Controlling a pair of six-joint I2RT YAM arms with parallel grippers.
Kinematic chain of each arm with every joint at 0, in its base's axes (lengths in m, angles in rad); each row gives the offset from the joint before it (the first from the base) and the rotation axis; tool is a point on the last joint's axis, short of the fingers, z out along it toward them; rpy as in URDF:
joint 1: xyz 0 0 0.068 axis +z
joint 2: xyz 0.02 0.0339 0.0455 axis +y
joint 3: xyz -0.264 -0.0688 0 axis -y
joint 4: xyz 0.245 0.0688 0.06 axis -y
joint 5: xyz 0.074 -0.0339 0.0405 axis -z
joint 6: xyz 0.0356 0 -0.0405 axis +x
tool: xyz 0 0 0 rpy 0 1.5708 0
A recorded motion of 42 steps. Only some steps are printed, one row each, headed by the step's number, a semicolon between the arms.
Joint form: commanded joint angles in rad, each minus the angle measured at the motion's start. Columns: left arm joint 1, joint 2, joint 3, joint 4, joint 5, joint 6; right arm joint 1, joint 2, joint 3, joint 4, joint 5, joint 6.
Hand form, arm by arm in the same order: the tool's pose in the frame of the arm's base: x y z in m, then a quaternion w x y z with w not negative. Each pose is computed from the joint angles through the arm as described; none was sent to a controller.
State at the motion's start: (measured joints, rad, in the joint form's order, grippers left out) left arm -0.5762 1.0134 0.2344 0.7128 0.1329 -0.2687; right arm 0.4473 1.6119 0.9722 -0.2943 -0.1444 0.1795
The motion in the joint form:
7: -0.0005 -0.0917 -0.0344 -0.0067 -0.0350 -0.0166; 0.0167 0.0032 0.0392 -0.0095 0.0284 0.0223
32: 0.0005 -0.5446 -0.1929 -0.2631 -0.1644 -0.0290; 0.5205 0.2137 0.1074 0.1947 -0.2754 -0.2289
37: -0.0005 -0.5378 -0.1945 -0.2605 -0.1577 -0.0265; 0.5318 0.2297 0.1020 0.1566 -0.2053 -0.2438
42: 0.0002 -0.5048 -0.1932 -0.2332 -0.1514 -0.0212; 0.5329 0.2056 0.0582 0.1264 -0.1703 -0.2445
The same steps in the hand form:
7: 0.1602 -0.1084 0.2053 0.62208 0.13730 0.69922 -0.32443; 0.2975 0.1535 0.2014 0.28930 -0.14211 0.93335 0.15802
32: 0.1196 -0.0763 0.1883 0.65246 0.08570 0.69388 -0.29239; 0.2023 0.3194 0.1670 0.22463 -0.50985 0.76272 0.32840
37: 0.1198 -0.0769 0.1872 0.64989 0.08961 0.69547 -0.29315; 0.1990 0.3180 0.1565 0.21607 -0.51310 0.77857 0.28960
42: 0.1218 -0.0783 0.1866 0.64847 0.09367 0.69651 -0.29256; 0.1925 0.3070 0.1503 0.20254 -0.51094 0.79187 0.26620

